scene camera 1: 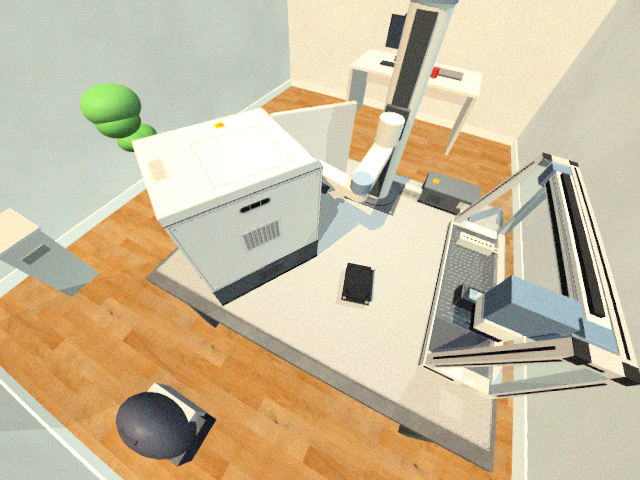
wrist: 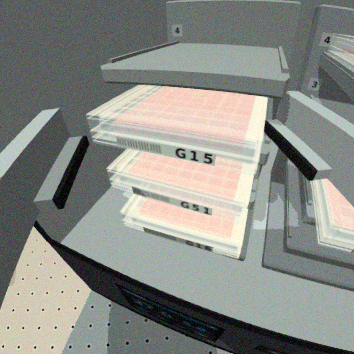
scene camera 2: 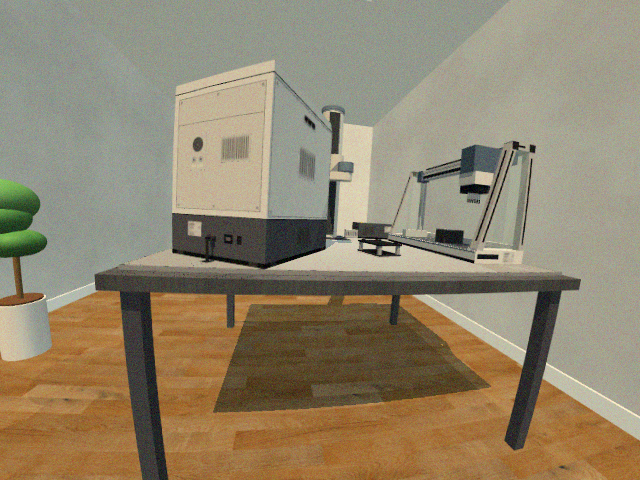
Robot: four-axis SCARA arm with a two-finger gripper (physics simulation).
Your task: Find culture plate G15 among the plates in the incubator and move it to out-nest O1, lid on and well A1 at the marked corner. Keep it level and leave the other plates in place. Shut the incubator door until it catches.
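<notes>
Culture plate G15 (wrist: 185, 122) has a clear lid, pinkish wells and its label facing the wrist camera. It is the top one of three plates under a bare shelf marked 4 in the incubator (scene camera 1: 258, 227) (scene camera 2: 222, 155). Plates G51 (wrist: 200, 175) and, partly blurred, G16 (wrist: 185, 220) sit below it. My gripper (wrist: 176, 114) is open, one finger to the left and one to the right of G15, with visible space on the left. The incubator door (scene camera 1: 315, 129) stands open. No O1 marking is readable; well A1 cannot be made out.
A low black stand (scene camera 1: 357, 283) (scene camera 2: 379, 244) is on the table beside the incubator. A framed gantry machine (scene camera 1: 547, 347) (scene camera 2: 497, 206) stands at the right. A grey box (scene camera 1: 449, 190) is near the arm's base. More plates (wrist: 340, 210) sit in the neighbouring stack.
</notes>
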